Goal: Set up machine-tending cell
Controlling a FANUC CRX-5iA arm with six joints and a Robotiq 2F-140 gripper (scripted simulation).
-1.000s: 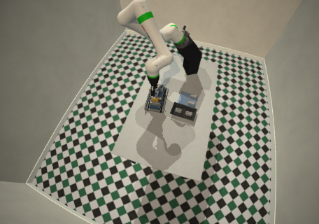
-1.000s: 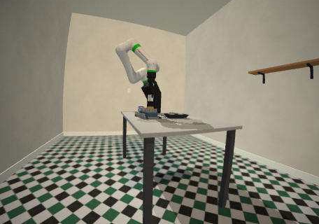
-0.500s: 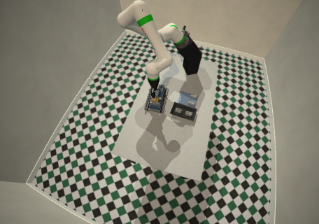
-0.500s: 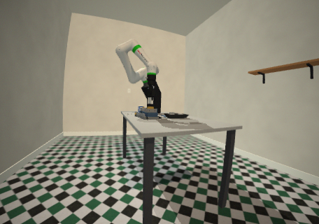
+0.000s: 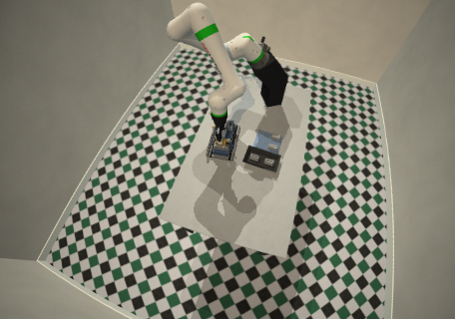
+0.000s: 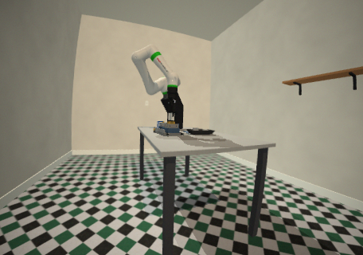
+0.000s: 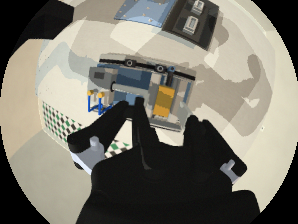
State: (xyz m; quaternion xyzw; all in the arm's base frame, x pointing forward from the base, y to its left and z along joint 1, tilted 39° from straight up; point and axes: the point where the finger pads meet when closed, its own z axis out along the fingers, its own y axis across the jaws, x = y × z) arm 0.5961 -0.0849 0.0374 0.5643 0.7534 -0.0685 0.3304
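The brass blank lies 60 mm below my hand.
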